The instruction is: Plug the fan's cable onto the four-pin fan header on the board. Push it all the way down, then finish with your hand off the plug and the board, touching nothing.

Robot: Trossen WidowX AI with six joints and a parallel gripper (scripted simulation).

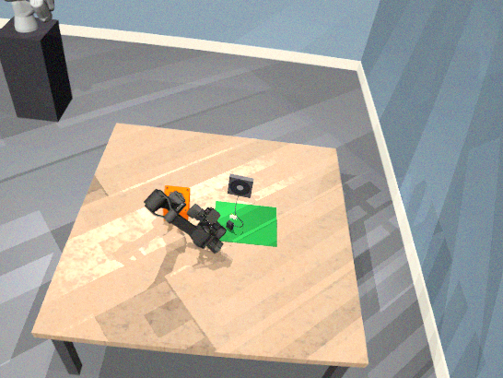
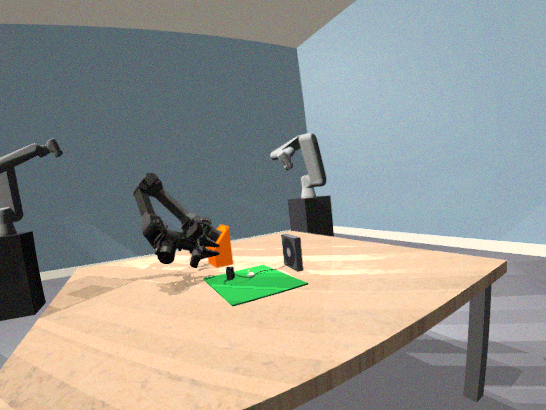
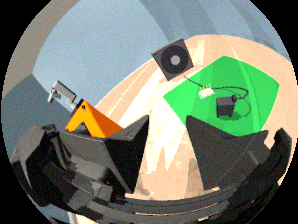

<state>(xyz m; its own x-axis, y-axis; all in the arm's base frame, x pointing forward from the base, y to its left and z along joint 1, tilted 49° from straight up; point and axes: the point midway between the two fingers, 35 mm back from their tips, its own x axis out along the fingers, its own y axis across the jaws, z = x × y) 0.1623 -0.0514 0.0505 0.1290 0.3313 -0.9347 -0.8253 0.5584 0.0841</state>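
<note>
My gripper tip is 100 mm short of the dark cable plug and 70 mm above it. Also, from my gripper tip: black fan (220 mm to the left, 130 mm ahead, 30 mm below); then green board (170 mm ahead, 110 mm below, 40 mm to the left).
</note>
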